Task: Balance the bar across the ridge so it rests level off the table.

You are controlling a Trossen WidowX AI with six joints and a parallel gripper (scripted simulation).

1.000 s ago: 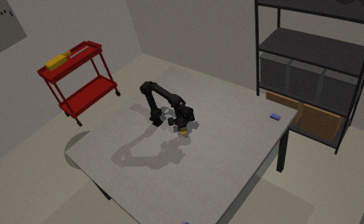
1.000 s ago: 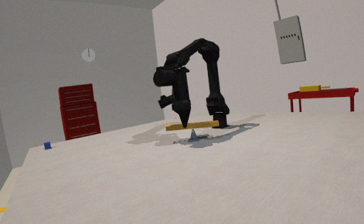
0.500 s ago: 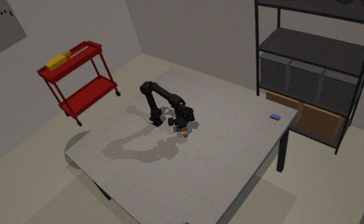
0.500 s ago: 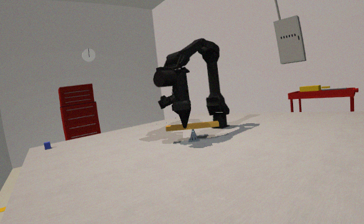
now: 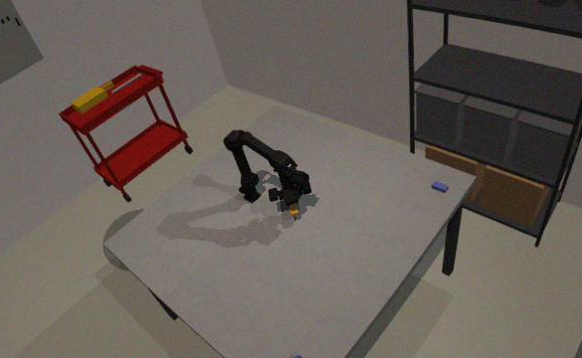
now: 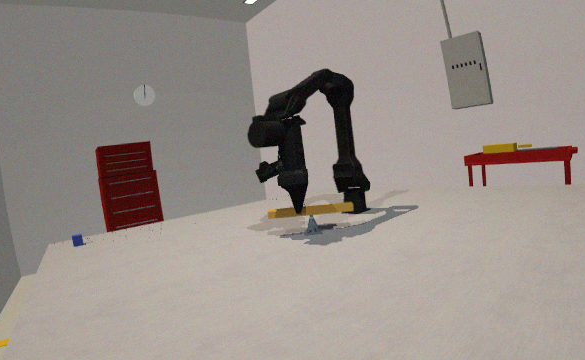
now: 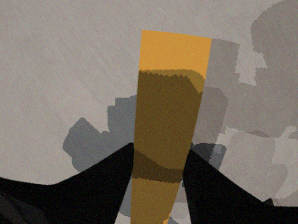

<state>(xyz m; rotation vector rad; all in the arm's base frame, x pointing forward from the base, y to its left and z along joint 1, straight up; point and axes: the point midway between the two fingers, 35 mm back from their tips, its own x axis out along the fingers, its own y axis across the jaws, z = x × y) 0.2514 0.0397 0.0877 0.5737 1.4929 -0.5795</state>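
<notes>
My gripper tip is 2 cm past the bar and 2 cm to the right of it. The rest, counted from my gripper tip: blue block (49 cm ahead, 46 cm to the left, 5 cm below).
</notes>
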